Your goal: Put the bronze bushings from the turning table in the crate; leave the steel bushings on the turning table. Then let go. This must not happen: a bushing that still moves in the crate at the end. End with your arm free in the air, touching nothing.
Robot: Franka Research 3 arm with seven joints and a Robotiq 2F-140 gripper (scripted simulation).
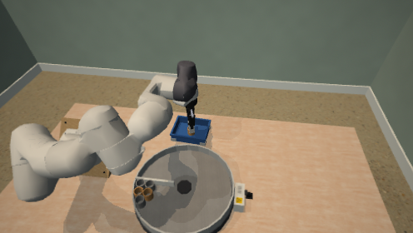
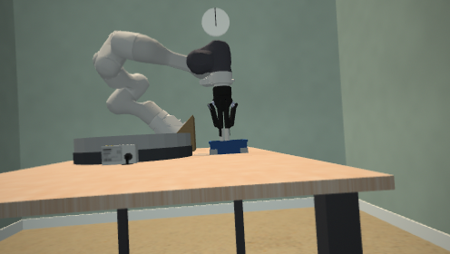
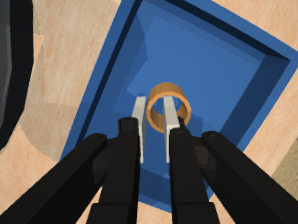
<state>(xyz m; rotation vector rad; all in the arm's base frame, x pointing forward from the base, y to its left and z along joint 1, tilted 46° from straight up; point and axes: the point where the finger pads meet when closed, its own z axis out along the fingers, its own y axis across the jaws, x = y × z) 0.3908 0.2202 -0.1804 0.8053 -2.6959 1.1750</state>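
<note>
The blue crate lies 10 mm behind my hand, 10 mm to the left of it and 40 mm below it. The rest, counted from my hand: grey turning table 80 mm ahead, 340 mm to the right, 10 mm below.
</note>
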